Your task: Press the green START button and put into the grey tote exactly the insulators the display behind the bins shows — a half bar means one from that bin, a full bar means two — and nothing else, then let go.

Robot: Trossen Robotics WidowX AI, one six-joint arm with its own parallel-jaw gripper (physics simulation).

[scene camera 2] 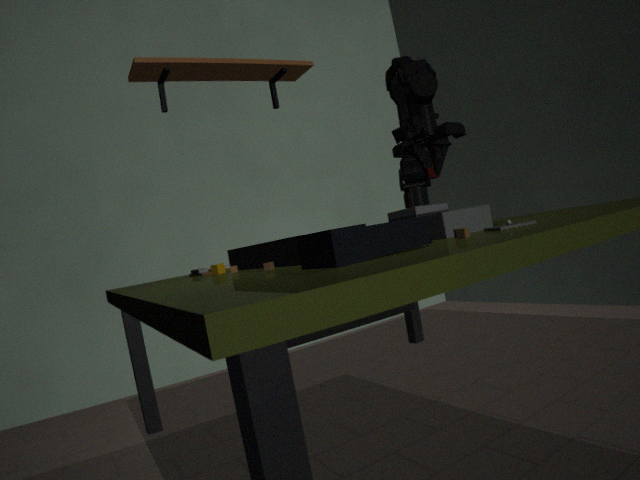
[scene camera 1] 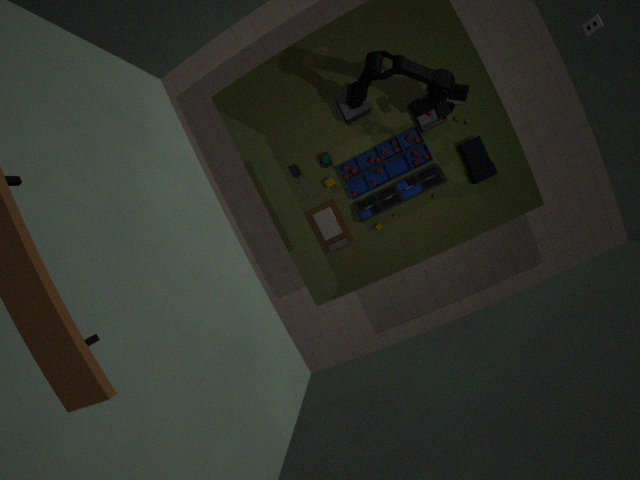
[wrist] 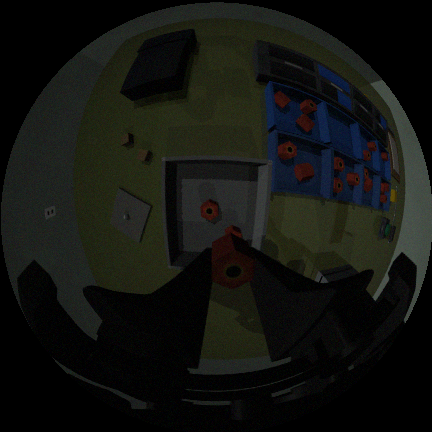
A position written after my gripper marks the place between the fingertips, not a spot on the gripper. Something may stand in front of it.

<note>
In view: my gripper (scene camera 2: 433, 177), a grey plate (wrist: 138, 210), a dark box (wrist: 160, 64) and a grey tote (wrist: 241, 185).
My gripper also shows in the wrist view (wrist: 229, 253).
</note>
